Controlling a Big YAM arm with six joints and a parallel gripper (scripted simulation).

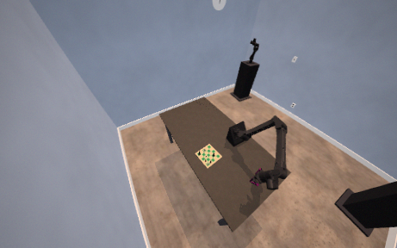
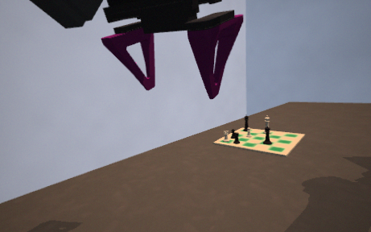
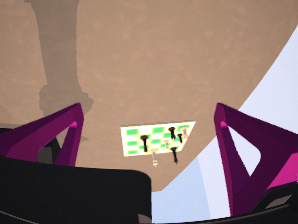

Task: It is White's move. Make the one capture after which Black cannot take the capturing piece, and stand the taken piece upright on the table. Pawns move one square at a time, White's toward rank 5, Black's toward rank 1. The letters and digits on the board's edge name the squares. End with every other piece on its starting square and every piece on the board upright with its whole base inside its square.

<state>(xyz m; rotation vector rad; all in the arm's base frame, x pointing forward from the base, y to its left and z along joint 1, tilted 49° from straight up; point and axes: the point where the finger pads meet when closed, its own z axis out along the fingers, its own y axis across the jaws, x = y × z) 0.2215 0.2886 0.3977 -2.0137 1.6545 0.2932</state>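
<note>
My hand is 440 mm to the left of the white pawn, 210 mm short of it and 190 mm above it. From my hand the other things lie so: tall white piece 510 mm to the right, 190 mm ahead, 170 mm below; chessboard 440 mm to the right, 200 mm below, 170 mm ahead; tall black piece 500 mm to the right, 260 mm ahead, 170 mm below.
</note>
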